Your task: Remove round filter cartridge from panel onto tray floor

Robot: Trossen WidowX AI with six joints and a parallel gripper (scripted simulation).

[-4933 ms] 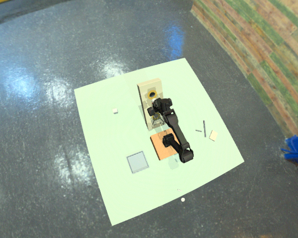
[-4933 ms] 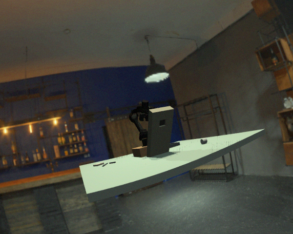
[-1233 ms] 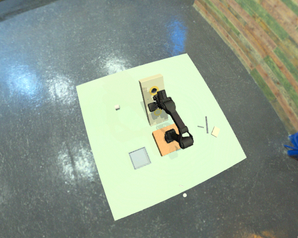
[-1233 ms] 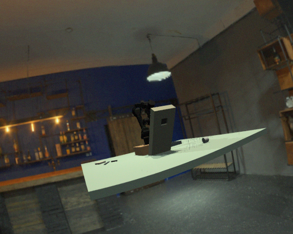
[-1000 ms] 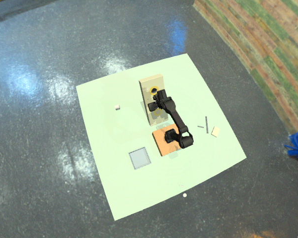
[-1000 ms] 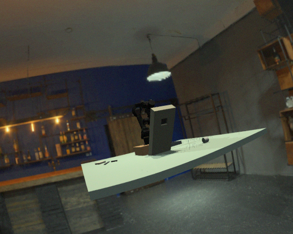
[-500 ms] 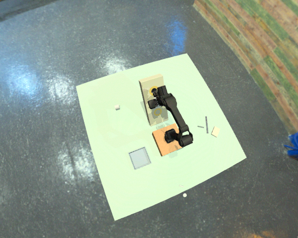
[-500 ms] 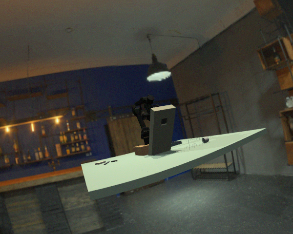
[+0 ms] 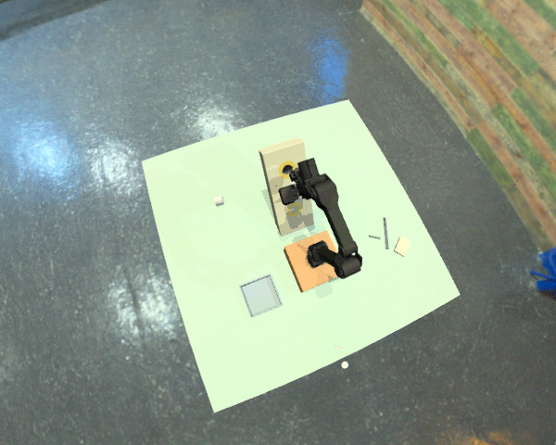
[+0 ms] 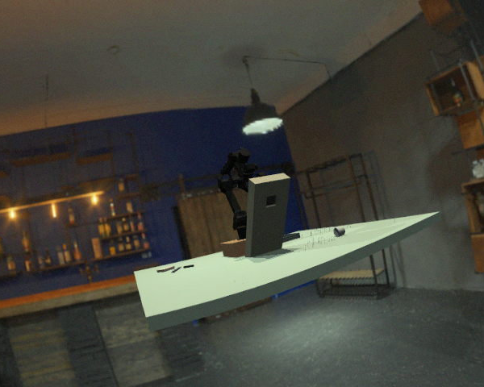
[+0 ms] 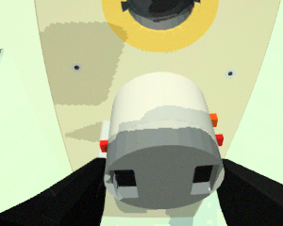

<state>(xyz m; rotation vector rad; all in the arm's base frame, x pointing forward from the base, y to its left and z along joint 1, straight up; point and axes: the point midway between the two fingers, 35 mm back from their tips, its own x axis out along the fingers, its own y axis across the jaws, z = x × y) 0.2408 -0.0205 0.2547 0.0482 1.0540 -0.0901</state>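
Right now the grey tray is 280 mm behind my gripper tip, 310 mm to the left of it and 300 mm below it. Also, from my gripper tip: small tan plate (400 mm behind, 430 mm to the right, 300 mm below); round filter cartridge (10 mm ahead); small white cylinder (230 mm ahead, 290 mm to the left, 280 mm below).
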